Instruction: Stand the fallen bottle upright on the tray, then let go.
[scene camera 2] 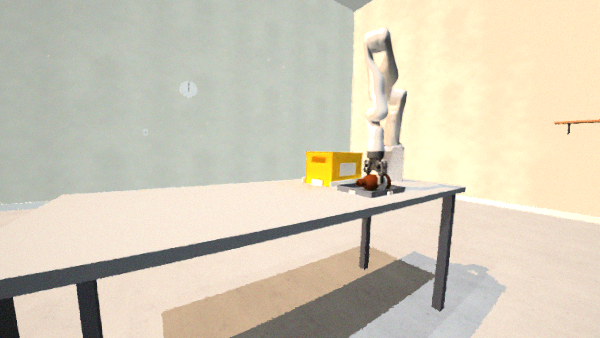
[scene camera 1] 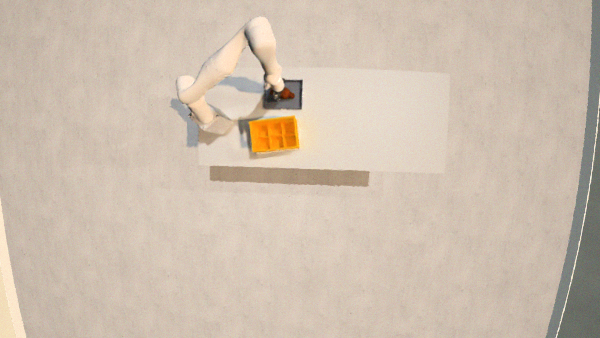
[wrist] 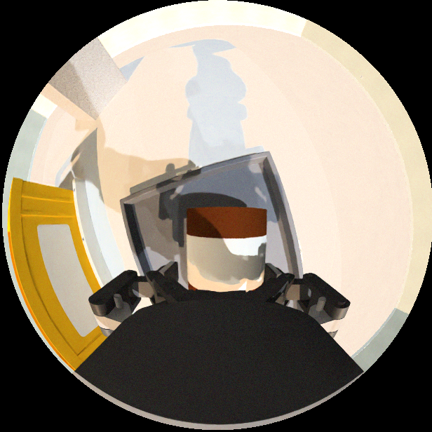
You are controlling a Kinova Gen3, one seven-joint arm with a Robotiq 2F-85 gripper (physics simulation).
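Seen in the pictures: gripper, fingertip midpoint: (scene camera 2: 373, 182) (scene camera 1: 280, 93); arm's base, origin of the base link: (scene camera 2: 390, 143) (scene camera 1: 205, 116).
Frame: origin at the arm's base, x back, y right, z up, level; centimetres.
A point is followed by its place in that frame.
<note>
The brown bottle (scene camera 1: 287, 93) {x -46.1, y -18.2, z -16.9 cm} (scene camera 2: 369, 183) {x -46.8, y -21.0, z -19.6 cm} (wrist: 226, 222) with a pale label lies on its side on the dark grey tray (scene camera 1: 298, 104) {x -53.0, y -12.8, z -23.3 cm} (scene camera 2: 398, 190) {x -35.7, y -28.4, z -22.5 cm} (wrist: 287, 210). Its neck points away from the robot base. My gripper (scene camera 1: 276, 94) {x -41.3, y -19.3, z -19.9 cm} (scene camera 2: 376, 178) {x -41.3, y -19.3, z -19.9 cm} (wrist: 219, 272) points down over the bottle's labelled part. It is open, with a finger on each side of the bottle, and is not gripping it. In the wrist view the black gripper body hides the bottle's neck end, and the fingertips are partly hidden.
A yellow crate (scene camera 1: 274, 118) {x -40.0, y -0.1, z -6.3 cm} (scene camera 2: 319, 173) {x -53.0, y 6.3, z -17.6 cm} (wrist: 27, 250) with compartments stands beside the tray, close to it and taller than its rim. The robot base stands at the table's end. The tray lies near a long edge of the pale table (scene camera 1: 375, 120) {x -105.5, y -3.8, z -23.8 cm} (scene camera 2: 200, 215) {x -116.0, y -19.9, z -23.8 cm}.
</note>
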